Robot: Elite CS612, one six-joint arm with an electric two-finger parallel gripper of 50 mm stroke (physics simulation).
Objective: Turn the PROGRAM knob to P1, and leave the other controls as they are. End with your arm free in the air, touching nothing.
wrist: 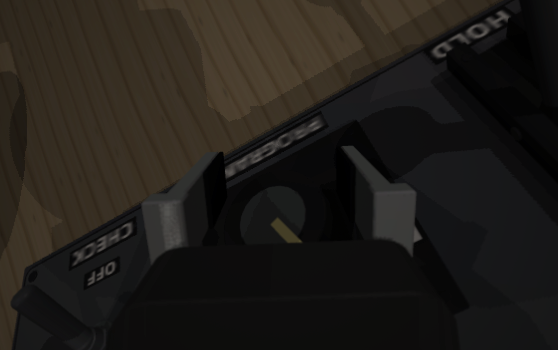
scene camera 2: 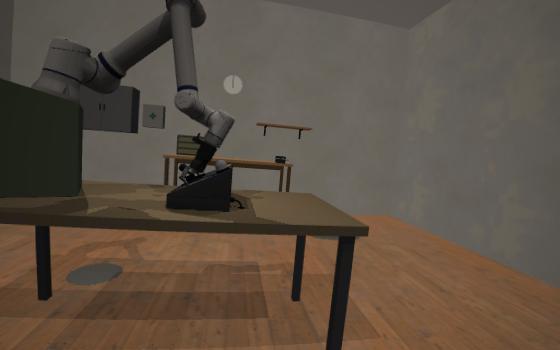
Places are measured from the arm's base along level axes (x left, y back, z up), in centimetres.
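Pixels of known places: gripper, between the fingertips: (wrist: 280,172) (scene camera 2: 185,179); arm's base, origin of its link: (scene camera 2: 55,98).
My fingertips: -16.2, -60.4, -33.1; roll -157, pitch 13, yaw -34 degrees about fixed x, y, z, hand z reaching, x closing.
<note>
For each thing: its top centre in the pictures, then the offset to it from my fingertips, as dx, dy, dz. "pt": a spot on its surface instead.
- round PROGRAM knob, centre of its top: (wrist: 266,218) -1.1, -1.7, +2.7
- yellow pointer line, a spot on its surface: (wrist: 285,230) pt -0.8, -2.5, +2.4
- PROGRAM label, centre of its top: (wrist: 266,149) -0.3, +2.4, -3.2
- toggle lever, centre of its top: (wrist: 23,333) -12.8, +0.6, +2.9
- CHECK, centre of its top: (wrist: 98,244) -12.2, +4.3, -3.2
- OFF, centre of its top: (wrist: 98,273) -12.5, +2.5, -2.4
- round grey knob, a spot on its surface: (scene camera 2: 221,165) pt -19.0, -14.4, +8.7
The dark sloped console (scene camera 2: 205,196) (wrist: 500,200) stands on the table. In the wrist view the round PROGRAM knob (wrist: 260,217) has a grey top and a yellow pointer line (wrist: 285,230), running toward the lower right of the picture. The PROGRAM label (wrist: 275,145) lies beside the knob. My gripper (scene camera 2: 187,175) (wrist: 280,172) is open over the console's lower part, with one finger on each side of the knob and nothing gripped. The gripper body hides the knob's lower part and most of its scale. Whether a finger touches the knob or panel cannot be told.
A toggle lever (wrist: 50,312) stands beside the CHECK (wrist: 102,242) and OFF (wrist: 101,273) labels. The HOLD label (wrist: 470,36) is at the upper right, next to a dark raised part. A round grey knob (scene camera 2: 221,165) tops the console. A green block (scene camera 2: 40,145) stands left.
</note>
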